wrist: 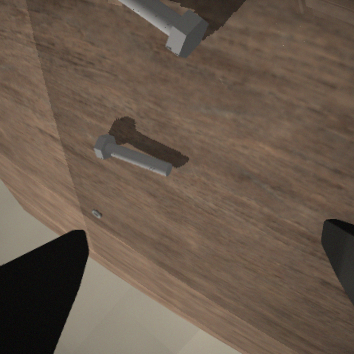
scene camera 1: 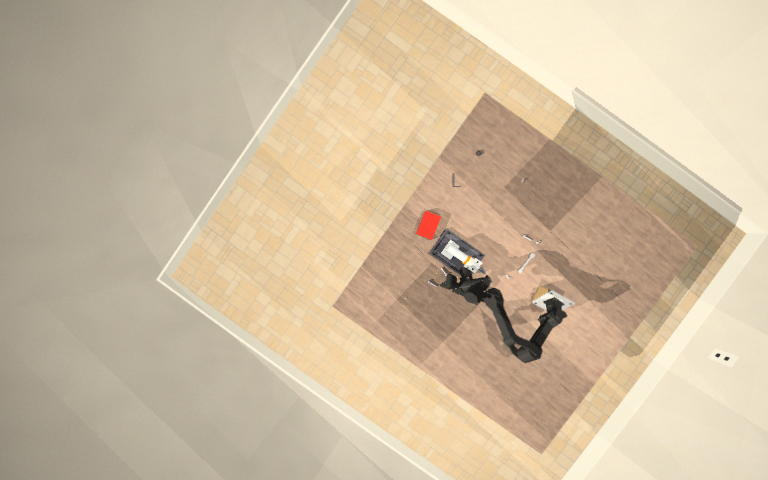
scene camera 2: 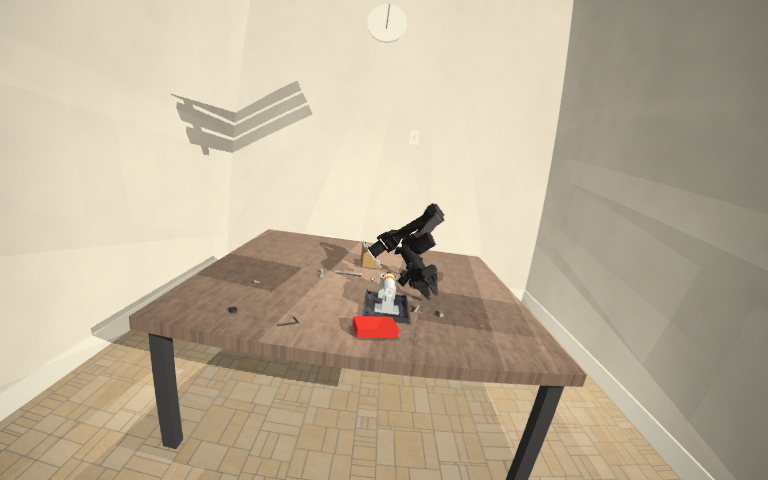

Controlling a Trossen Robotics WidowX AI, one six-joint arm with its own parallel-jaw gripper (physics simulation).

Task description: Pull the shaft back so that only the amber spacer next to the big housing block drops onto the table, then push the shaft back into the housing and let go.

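Seen in the pictures: gripper, between the fingertips: (wrist: pixel 205 236) (scene camera 1: pixel 446 288) (scene camera 2: pixel 433 297); arm's base, origin of its link: (scene camera 1: pixel 553 302) (scene camera 2: pixel 371 252).
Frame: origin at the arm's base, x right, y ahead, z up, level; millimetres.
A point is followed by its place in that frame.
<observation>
A white assembly of housing and shaft (scene camera 1: pixel 455 252) (scene camera 2: pixel 387 294) stands on a dark tray (scene camera 1: pixel 465 240) (scene camera 2: pixel 404 306). An amber spacer (scene camera 1: pixel 467 259) @(x -73, y 468, z 45 mm) (scene camera 2: pixel 387 277) @(x -63, y 470, z 42 mm) rings it near the end towards the arm's base. The shaft and the big housing block are too small to tell apart, and a second spacer cannot be made out. My gripper (scene camera 1: pixel 446 284) @(x -239, y 451, z -17 mm) (scene camera 2: pixel 431 294) @(x -239, y 451, z -17 mm) (wrist: pixel 205 236) @(x -239, y 451, z -17 mm) is open and empty, above the table beside the assembly, fingers pointing downward. The assembly does not show in the wrist view.
A red block (scene camera 1: pixel 428 225) @(x -42, y 697, z -26 mm) (scene camera 2: pixel 376 327) @(x -42, y 728, z -26 mm) lies beside the tray. One bolt (scene camera 1: pixel 444 271) @(x -178, y 499, z -48 mm) (scene camera 2: pixel 416 309) @(x -179, y 509, z -48 mm) and another bolt (scene camera 1: pixel 432 283) @(x -261, y 512, z -48 mm) (scene camera 2: pixel 439 313) @(x -260, y 515, z -51 mm) lie near the gripper. A wrench (scene camera 1: pixel 526 262) @(x 91, y 195, z -51 mm) (scene camera 2: pixel 348 273) @(x 87, y 199, z -52 mm), a hex key (scene camera 1: pixel 454 181) @(x 205, y 724, z -53 mm) and a dark nut (scene camera 1: pixel 479 152) @(x 397, y 695, z -47 mm) (scene camera 2: pixel 232 309) @(x 390, y 710, z -46 mm) lie farther off.
</observation>
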